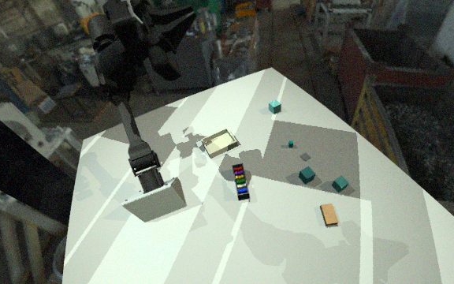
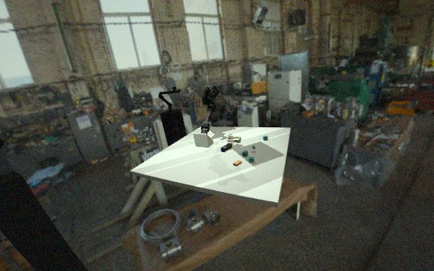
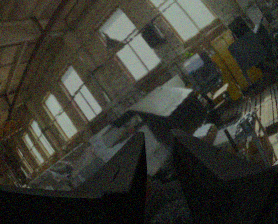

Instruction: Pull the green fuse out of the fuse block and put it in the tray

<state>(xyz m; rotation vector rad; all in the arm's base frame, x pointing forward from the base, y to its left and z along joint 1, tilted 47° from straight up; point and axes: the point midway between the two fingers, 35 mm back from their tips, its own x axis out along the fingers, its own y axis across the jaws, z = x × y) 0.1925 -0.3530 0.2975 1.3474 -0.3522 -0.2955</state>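
Now: gripper tip 540 mm above the green fuse, 40 mm to the left of it and 10 mm short of it. The rest, counted from my gripper tip: teal cube (560 mm below, 280 mm ahead, 10 mm to the left); then cream tray (570 mm below, 190 mm to the left, 30 mm ahead); then grey tile (570 mm below, 290 mm ahead, 60 mm to the right).
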